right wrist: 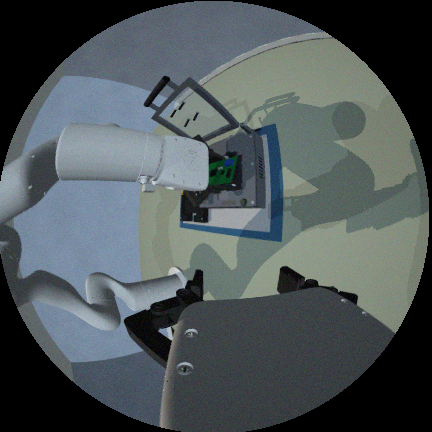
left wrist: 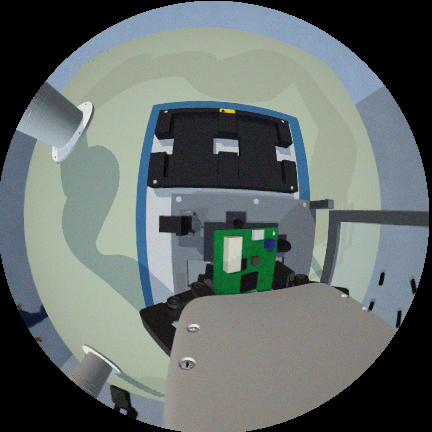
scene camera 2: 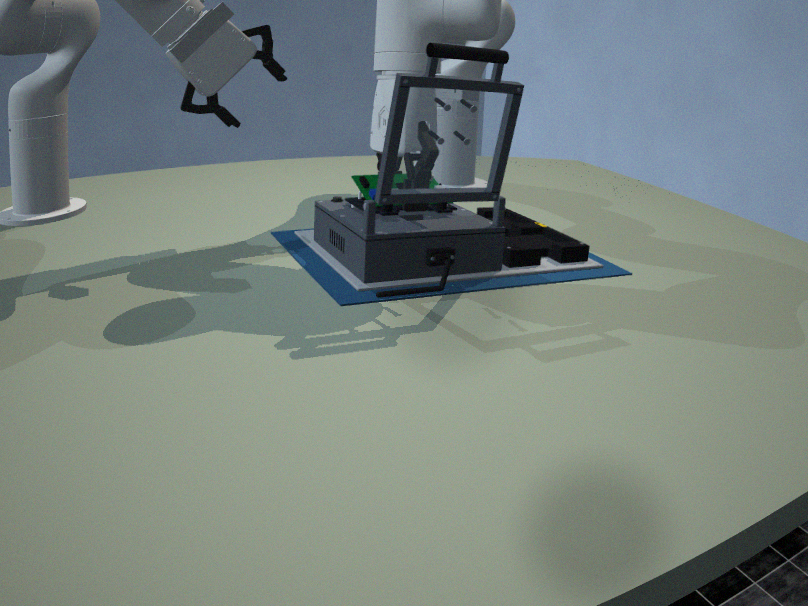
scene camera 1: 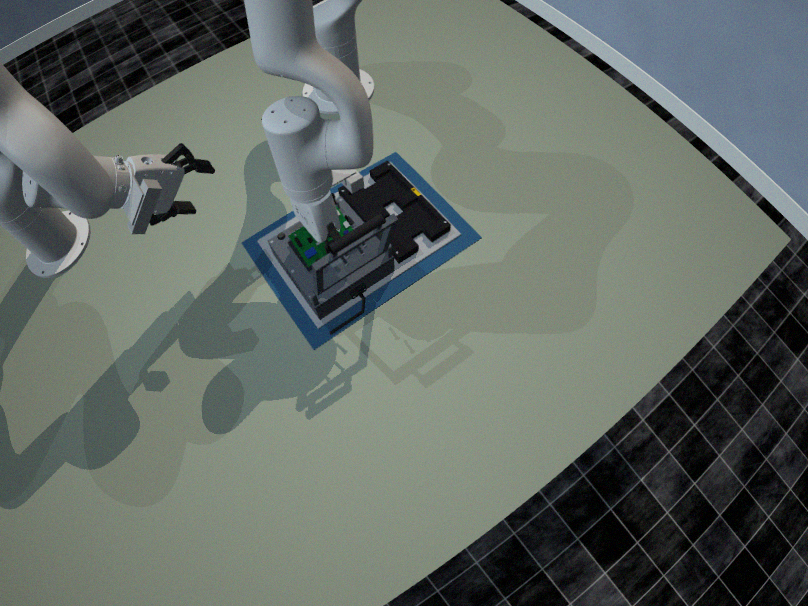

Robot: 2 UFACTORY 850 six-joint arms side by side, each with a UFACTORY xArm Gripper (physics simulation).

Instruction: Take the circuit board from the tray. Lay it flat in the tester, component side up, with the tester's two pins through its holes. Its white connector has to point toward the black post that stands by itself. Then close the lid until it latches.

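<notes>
The green circuit board [scene camera 1: 301,243] [scene camera 2: 366,183] [left wrist: 255,270] [right wrist: 215,176] is component side up, tilted, low over the grey tester [scene camera 1: 365,280] [scene camera 2: 404,257]. In the left wrist view its long white connector [left wrist: 232,254] lies along the board's left side. My left gripper [left wrist: 242,274] is shut on the board's two side edges; in scene camera 2 it shows partly behind the raised lid [scene camera 2: 389,140] [left wrist: 332,255] [right wrist: 212,100]. Whether the pins are in the holes is hidden. My right gripper [scene camera 1: 202,187] [scene camera 2: 259,99] [right wrist: 242,281] is open and empty, well away at picture left.
The black tray [scene camera 1: 391,189] [left wrist: 197,135] holds no board and lies beside the tester on a blue mat [scene camera 1: 300,329] [scene camera 2: 339,293]. A black crank [scene camera 1: 362,307] [scene camera 2: 447,273] sticks out of the tester's front. A round black knob [scene camera 1: 281,236] [right wrist: 243,202] stands near a tester corner.
</notes>
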